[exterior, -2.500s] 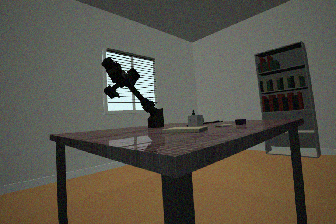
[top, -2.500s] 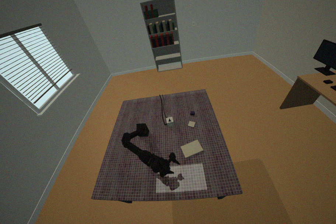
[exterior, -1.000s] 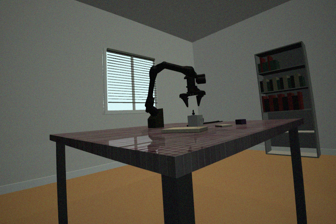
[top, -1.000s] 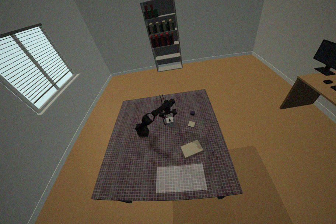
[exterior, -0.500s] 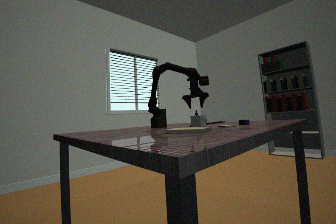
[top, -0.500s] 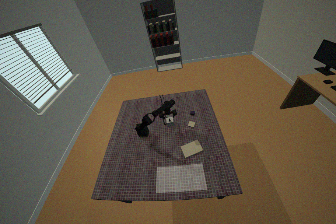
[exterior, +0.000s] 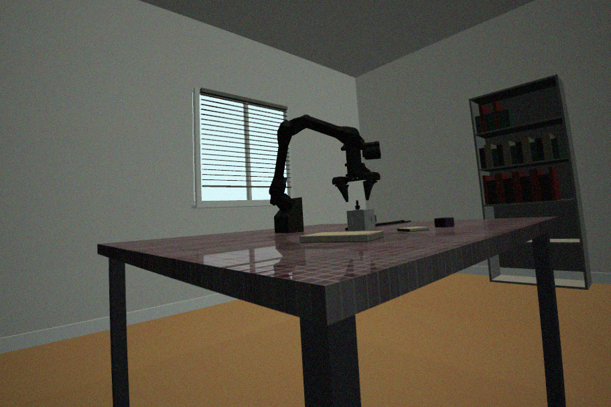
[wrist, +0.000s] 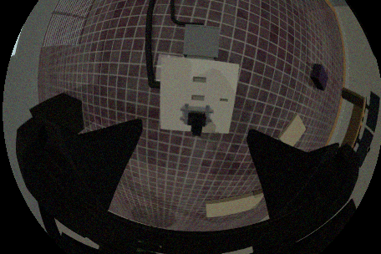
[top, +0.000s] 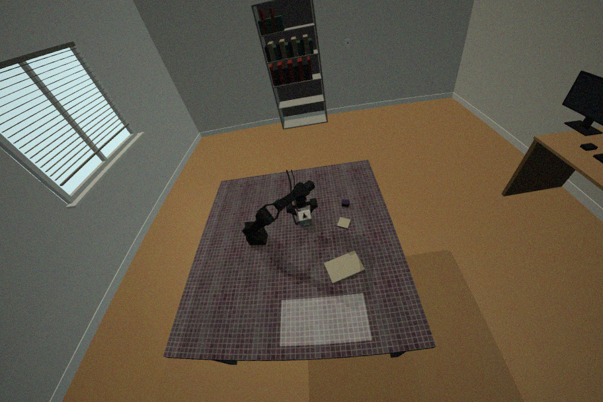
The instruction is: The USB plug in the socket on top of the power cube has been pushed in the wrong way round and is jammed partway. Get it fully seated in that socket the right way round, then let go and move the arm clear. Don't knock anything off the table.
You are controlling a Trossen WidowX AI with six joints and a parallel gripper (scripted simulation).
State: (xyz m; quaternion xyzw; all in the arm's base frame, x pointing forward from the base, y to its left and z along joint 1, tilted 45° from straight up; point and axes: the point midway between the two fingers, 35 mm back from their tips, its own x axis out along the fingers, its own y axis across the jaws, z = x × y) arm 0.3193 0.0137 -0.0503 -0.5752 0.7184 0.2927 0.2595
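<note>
My gripper tip is now 2 cm above the dark USB plug. Also, from my gripper tip: small cream pad 23 cm ahead, 6 cm to the right, 11 cm below; USB socket 4 cm below; small purple block 29 cm ahead, 9 cm to the left, 10 cm below.
</note>
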